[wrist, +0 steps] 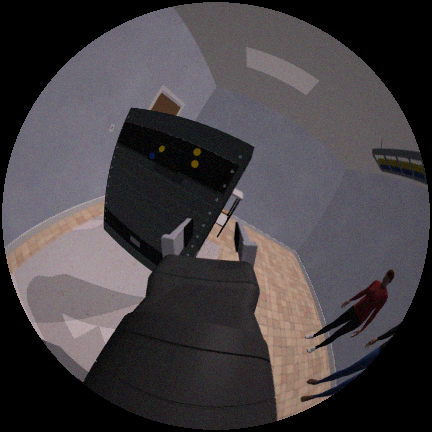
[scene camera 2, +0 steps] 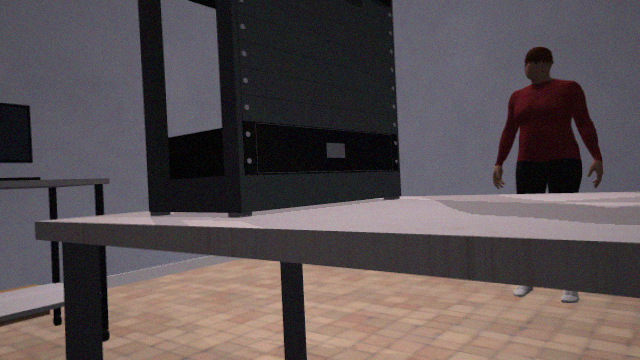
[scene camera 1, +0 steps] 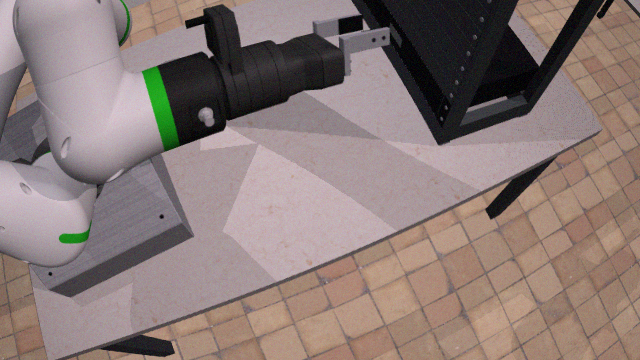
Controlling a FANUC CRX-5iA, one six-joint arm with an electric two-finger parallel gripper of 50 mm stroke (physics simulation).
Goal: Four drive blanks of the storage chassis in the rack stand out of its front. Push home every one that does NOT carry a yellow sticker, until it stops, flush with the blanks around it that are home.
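Places are measured from the arm's base along level axes (x ahead, y left, z up), in millimetres.
Pixels of known places: gripper, fingertip midpoint: (wrist: 213,228) (scene camera 1: 374,28).
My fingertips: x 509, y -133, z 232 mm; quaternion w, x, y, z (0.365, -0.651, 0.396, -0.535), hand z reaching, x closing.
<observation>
Ahead of a thing's pixels: the offset from my fingertips to its middle. "spot": to the spot under its first point.
The dark rack (scene camera 1: 456,112) (scene camera 2: 231,100) (wrist: 185,124) stands on the table. In the wrist view the black storage chassis {spot: 171 mm ahead, 53 mm left, 40 mm up} (wrist: 215,172) shows near the rack's top. It carries yellow stickers (wrist: 197,152) (wrist: 194,164) (wrist: 161,149) and a blue sticker {180 mm ahead, 241 mm left, 8 mm up} (wrist: 152,156). The outlines of single blanks and how far they stand out are too dark and small to tell. The chassis front does not show in the scene views. My gripper (scene camera 1: 375,31) (wrist: 213,228) is open and empty, in front of the rack and below the chassis, near one side post in the wrist view.
Dark panels (scene camera 2: 315,65) (wrist: 150,185) fill the rack below the chassis. A black unit with a grey label {spot: 231 mm ahead, 258 mm left, 364 mm down} (scene camera 2: 335,150) (wrist: 135,241) sits at the bottom. The table (scene camera 1: 310,215) (scene camera 2: 425,260) bears the rack and the grey arm base (scene camera 1: 135,200). A person in red (scene camera 2: 547,120) (wrist: 370,300) stands beyond.
</observation>
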